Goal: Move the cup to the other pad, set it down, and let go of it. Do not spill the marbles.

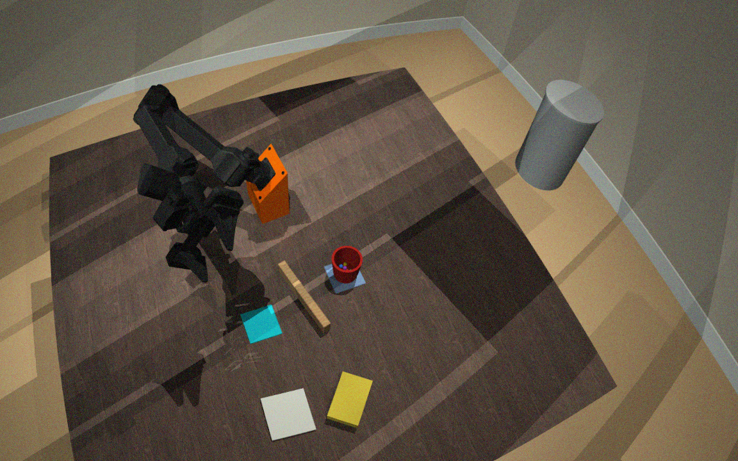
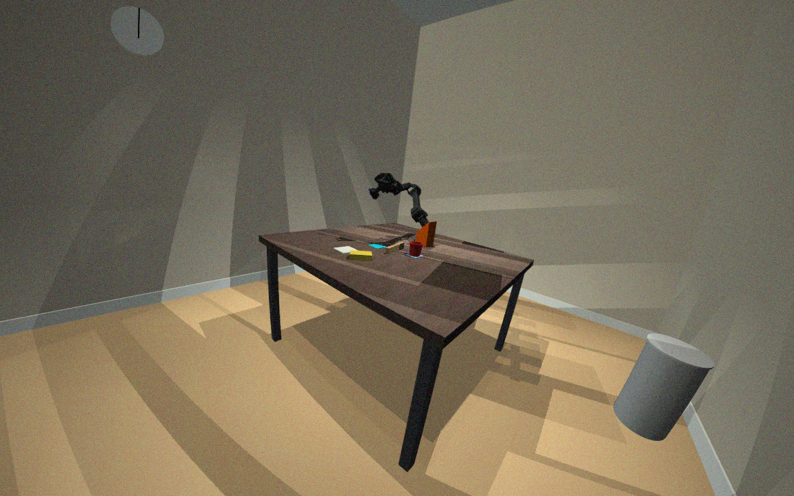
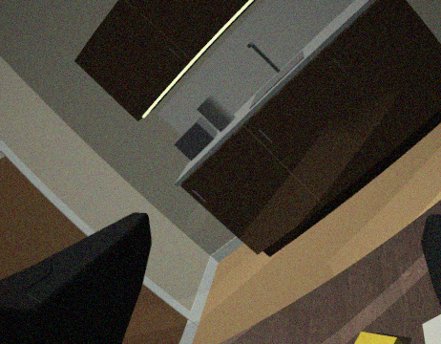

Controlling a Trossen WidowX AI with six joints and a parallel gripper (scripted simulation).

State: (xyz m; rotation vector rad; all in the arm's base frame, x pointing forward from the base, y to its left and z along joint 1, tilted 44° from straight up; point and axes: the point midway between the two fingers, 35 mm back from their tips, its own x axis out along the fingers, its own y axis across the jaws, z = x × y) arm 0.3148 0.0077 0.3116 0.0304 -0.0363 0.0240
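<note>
Right now my gripper tip is 60 mm past the cup, 300 mm to the right of it and 320 mm above it. Round my gripper tip: white pad: 200 mm ahead, 20 mm to the left, 360 mm below; wooden bar: 40 mm behind, 180 mm to the left, 350 mm below; teal pad: 30 mm behind, 60 mm to the left, 370 mm below.
</note>
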